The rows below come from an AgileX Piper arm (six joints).
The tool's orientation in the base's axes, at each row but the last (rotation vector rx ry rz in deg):
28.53 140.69 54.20
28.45 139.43 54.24
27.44 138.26 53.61
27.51 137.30 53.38
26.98 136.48 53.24
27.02 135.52 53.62
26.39 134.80 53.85
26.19 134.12 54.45
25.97 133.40 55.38
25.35 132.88 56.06
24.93 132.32 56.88
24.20 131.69 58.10
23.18 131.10 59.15
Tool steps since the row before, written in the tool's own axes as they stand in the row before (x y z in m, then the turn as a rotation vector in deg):
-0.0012 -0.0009 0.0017 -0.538 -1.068 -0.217
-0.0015 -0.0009 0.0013 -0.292 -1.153 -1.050
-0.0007 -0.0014 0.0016 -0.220 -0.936 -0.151
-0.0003 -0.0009 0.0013 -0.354 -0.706 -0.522
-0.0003 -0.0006 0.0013 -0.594 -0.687 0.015
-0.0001 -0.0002 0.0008 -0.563 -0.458 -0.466
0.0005 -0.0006 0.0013 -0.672 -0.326 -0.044
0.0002 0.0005 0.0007 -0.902 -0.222 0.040
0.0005 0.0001 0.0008 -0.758 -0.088 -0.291
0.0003 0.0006 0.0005 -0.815 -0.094 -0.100
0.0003 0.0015 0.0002 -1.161 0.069 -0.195
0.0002 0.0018 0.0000 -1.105 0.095 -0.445
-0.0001 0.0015 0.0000 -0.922 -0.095 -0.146
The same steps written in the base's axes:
0.0018 -0.0003 -0.0014 0.154 -1.119 -0.448
0.0018 -0.0007 -0.0010 -0.520 -1.498 -0.043
0.0013 -0.0005 -0.0018 -0.038 -0.842 -0.487
0.0009 -0.0001 -0.0013 -0.115 -0.938 -0.047
0.0009 0.0001 -0.0011 0.397 -0.767 -0.282
0.0005 0.0002 -0.0006 0.109 -0.840 0.161
0.0003 0.0005 -0.0014 0.466 -0.584 0.043
0.0003 0.0008 -0.0001 0.708 -0.583 0.155
0.0001 0.0007 -0.0006 0.402 -0.596 0.388
0.0001 0.0008 0.0000 0.565 -0.525 0.297
0.0000 0.0013 0.0009 0.785 -0.641 0.603
-0.0001 0.0013 0.0013 0.586 -0.737 0.736
0.0001 0.0009 0.0012 0.624 -0.598 0.364

